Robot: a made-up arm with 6 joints. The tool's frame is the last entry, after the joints. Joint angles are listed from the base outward.
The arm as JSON. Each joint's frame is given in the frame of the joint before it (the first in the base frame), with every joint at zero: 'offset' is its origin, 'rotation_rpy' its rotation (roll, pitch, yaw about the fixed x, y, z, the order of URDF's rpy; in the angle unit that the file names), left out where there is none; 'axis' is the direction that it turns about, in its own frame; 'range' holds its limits. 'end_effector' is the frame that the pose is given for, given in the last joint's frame.
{
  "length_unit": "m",
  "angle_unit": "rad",
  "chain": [
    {
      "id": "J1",
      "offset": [
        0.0,
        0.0,
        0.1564
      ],
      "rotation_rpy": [
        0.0,
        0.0,
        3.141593
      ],
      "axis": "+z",
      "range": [
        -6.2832,
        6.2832
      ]
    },
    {
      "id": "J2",
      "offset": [
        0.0,
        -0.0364,
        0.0
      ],
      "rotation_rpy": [
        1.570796,
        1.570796,
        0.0
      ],
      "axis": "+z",
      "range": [
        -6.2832,
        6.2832
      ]
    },
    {
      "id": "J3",
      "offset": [
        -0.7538,
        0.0,
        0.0
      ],
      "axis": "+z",
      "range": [
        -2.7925,
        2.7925
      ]
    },
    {
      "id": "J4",
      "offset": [
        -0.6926,
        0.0,
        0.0
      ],
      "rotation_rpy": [
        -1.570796,
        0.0,
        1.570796
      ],
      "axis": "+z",
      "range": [
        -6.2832,
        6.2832
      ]
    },
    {
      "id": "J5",
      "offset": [
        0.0,
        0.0,
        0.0
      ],
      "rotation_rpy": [
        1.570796,
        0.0,
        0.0
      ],
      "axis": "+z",
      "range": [
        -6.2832,
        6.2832
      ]
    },
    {
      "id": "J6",
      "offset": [
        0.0,
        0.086,
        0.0
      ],
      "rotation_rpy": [
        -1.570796,
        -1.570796,
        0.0
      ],
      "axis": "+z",
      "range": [
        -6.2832,
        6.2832
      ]
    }
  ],
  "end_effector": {
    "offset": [
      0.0,
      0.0,
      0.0
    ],
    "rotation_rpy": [
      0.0,
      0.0,
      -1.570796
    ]
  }
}
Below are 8 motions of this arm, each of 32 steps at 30 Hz.
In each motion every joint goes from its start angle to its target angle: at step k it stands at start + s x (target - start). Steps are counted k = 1, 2, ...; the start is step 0. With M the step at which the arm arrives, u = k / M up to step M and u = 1 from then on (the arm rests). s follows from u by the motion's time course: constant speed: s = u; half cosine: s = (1 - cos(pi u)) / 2; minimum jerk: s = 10 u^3 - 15 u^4 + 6 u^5.
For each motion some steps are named. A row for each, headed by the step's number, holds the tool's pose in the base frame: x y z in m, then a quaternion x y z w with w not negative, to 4 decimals.
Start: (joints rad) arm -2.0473 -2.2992 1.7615 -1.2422 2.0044 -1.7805
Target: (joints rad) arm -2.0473 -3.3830 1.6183 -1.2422 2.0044 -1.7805
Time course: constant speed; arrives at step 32
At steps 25, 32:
25: 0.2646 0.5943 -0.5234 -0.5947 -0.1264 0.7762 0.1669
32: 0.1817 0.4338 -0.6773 -0.5615 -0.0227 0.8208 0.1025

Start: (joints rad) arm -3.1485 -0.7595 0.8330 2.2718 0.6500 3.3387
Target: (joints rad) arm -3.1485 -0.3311 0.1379 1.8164 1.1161 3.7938
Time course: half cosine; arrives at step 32
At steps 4, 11, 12, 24, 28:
4: 0.4950 -0.0811 1.4722 0.2502 -0.1822 0.8992 0.3093
11: 0.4840 -0.0900 1.5124 0.2972 -0.2308 0.8737 0.3084
12: 0.4810 -0.0917 1.5193 0.3051 -0.2410 0.8682 0.3085
24: 0.4241 -0.1102 1.5758 0.3630 -0.3767 0.7905 0.3184
28: 0.4086 -0.1132 1.5811 0.3654 -0.4047 0.7737 0.3225

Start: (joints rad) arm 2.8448 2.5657 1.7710 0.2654 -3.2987 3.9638
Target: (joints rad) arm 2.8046 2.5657 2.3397 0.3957 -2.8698 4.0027
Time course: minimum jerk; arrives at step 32
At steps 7, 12, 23, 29, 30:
7: 0.1476 -0.0868 -0.6651 -0.2056 -0.4880 0.1157 0.8404
12: 0.1624 -0.0909 -0.6046 -0.2448 -0.5597 0.0920 0.7864
23: 0.1757 -0.0919 -0.4234 -0.3419 -0.7320 0.0141 0.5891
29: 0.1724 -0.0896 -0.3820 -0.3594 -0.7627 -0.0050 0.5376
30: 0.1722 -0.0895 -0.3805 -0.3600 -0.7638 -0.0057 0.5357

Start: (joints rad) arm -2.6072 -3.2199 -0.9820 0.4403 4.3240 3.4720
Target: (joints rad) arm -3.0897 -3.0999 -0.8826 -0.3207 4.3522 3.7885
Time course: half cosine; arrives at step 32
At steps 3, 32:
3: -0.5758 -0.3370 -0.8573 -0.1827 -0.0796 0.3238 0.9249
32: -0.5092 -0.0883 -0.9814 0.0773 -0.2135 0.4100 0.8834

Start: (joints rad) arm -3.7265 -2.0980 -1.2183 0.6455 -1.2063 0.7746
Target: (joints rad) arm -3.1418 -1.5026 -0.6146 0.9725 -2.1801 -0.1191
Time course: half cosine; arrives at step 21
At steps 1, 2, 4, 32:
1: 0.3981 -0.2472 -0.9226 -0.3982 0.6725 0.6156 0.1012
2: 0.4159 -0.2525 -0.9183 -0.4072 0.6673 0.6140 0.1092
4: 0.4857 -0.2696 -0.8987 -0.4424 0.6447 0.6074 0.1405
32: 1.2811 0.0216 -0.1605 -0.7384 -0.0587 0.4542 0.4950

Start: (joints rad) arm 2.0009 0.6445 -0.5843 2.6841 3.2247 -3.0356
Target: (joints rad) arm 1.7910 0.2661 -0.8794 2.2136 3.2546 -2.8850
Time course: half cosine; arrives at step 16
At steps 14, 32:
14: -0.0002 -0.1264 1.3893 -0.2845 0.9020 0.3168 0.0713
32: 0.0040 -0.1492 1.3835 -0.2681 0.9027 0.3289 0.0706

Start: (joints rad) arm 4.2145 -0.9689 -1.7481 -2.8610 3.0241 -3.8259
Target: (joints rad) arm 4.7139 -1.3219 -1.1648 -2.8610 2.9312 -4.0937
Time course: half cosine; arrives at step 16
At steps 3, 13, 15, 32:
3: 0.4197 0.7802 0.0117 0.1529 0.2333 -0.9586 0.0574
13: 0.0751 1.0703 -0.1357 0.1064 0.3897 -0.9044 0.1371
15: 0.0350 1.0857 -0.1493 0.0979 0.4032 -0.8985 0.1436
32: 0.0298 1.0875 -0.1510 0.0967 0.4049 -0.8977 0.1444

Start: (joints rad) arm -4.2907 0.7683 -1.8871 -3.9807 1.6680 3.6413
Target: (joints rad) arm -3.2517 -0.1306 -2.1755 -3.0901 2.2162 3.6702
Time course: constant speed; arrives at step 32
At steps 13, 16, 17, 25, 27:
13: 0.2253 -0.2994 0.7571 0.7593 -0.5831 -0.1935 0.2143
16: 0.2903 -0.2945 0.7056 0.7855 -0.5322 -0.2596 0.1797
17: 0.3110 -0.2899 0.6881 0.7917 -0.5145 -0.2823 0.1695
25: 0.4505 -0.2079 0.5457 0.7947 -0.3663 -0.4700 0.1155
27: 0.4761 -0.1774 0.5102 0.7827 -0.3295 -0.5166 0.1095

